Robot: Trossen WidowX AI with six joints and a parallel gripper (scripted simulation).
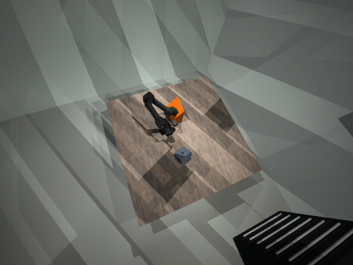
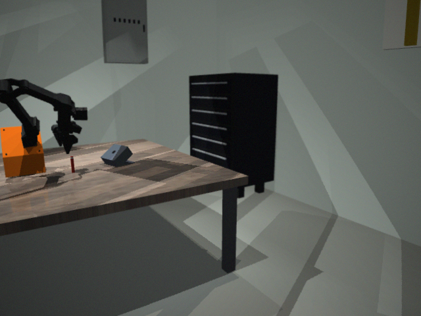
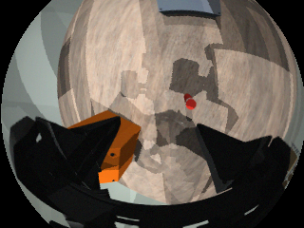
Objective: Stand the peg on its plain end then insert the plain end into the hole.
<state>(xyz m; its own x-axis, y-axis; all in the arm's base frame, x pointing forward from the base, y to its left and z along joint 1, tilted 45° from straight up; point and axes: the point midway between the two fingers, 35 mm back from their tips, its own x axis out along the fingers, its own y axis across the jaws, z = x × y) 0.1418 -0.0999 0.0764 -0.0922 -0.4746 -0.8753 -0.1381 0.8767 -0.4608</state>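
Right now my gripper tip is 5 cm above the red peg, 3 cm to the left of it and 3 cm short of it. From my gripper tip the other things lie so: blue-grey sloped panel (27 cm ahead, 7 cm below, 2 cm to the left).
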